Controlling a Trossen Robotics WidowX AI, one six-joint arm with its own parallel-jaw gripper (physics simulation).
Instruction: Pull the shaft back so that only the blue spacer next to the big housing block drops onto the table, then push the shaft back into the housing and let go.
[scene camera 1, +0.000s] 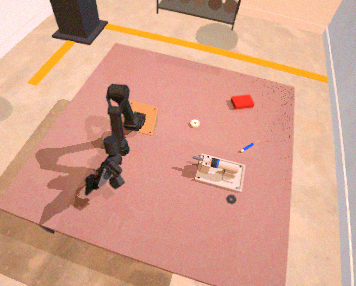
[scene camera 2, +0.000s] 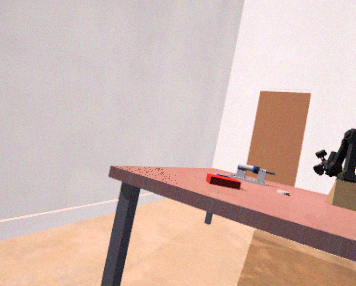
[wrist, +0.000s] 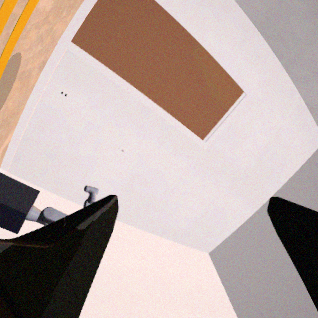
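Pixels of known places: gripper, fingertip midpoint: (scene camera 1: 92, 191) (scene camera 2: 324, 160) (wrist: 193, 203); arm's base, link origin: (scene camera 1: 139, 118) (scene camera 2: 352, 196).
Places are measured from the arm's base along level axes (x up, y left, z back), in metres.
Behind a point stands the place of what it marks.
A pale fixture plate (scene camera 1: 212, 184) lies on the table and carries the big housing, a thick pale cylinder (scene camera 1: 229, 167) (scene camera 2: 245, 168) on a support. A blue spacer (scene camera 1: 215, 163) {x 0.040, y -0.174, z -0.442 m} (scene camera 2: 255, 169) {x 0.024, y -0.139, z -0.443 m} sits against its end, between it and a smaller block (scene camera 1: 205, 161) (scene camera 2: 261, 176). The grey shaft (scene camera 1: 197, 158) {x 0.028, y -0.165, z -0.355 m} (scene camera 2: 270, 173) {x 0.019, y -0.155, z -0.356 m} sticks out beyond the smaller block, towards the arm's side. Any other spacers are too small to tell. My gripper (scene camera 1: 92, 185) {x 0.186, y -0.513, z -0.018 m} (scene camera 2: 319, 162) {x 0.186, y -0.513, z -0.018 m} (wrist: 193, 203) {x 0.186, y -0.513, z -0.018 m} is open and empty, raised well away from the fixture; the wrist view does not show the fixture.
A red box (scene camera 1: 242, 102) {x -0.027, y 0.330, z -0.530 m} (scene camera 2: 223, 181) {x -0.038, y 0.388, z -0.521 m}, a white ring (scene camera 1: 195, 126) {x -0.048, y 0.080, z -0.298 m} (scene camera 2: 283, 192) {x -0.048, y 0.126, z -0.292 m}, a blue pen-like tool (scene camera 1: 248, 147) {x -0.045, y 0.028, z -0.603 m} and a black ring (scene camera 1: 228, 200) {x -0.053, y -0.295, z -0.545 m} lie on the table (scene camera 1: 150, 220) {x -0.057, y -0.486, z -0.225 m} (scene camera 2: 280, 210) {x -0.057, y 0.548, z -0.328 m} around the fixture. The arm stands on an orange board (scene camera 1: 148, 117) {x 0.013, y 0.012, z -0.049 m}.
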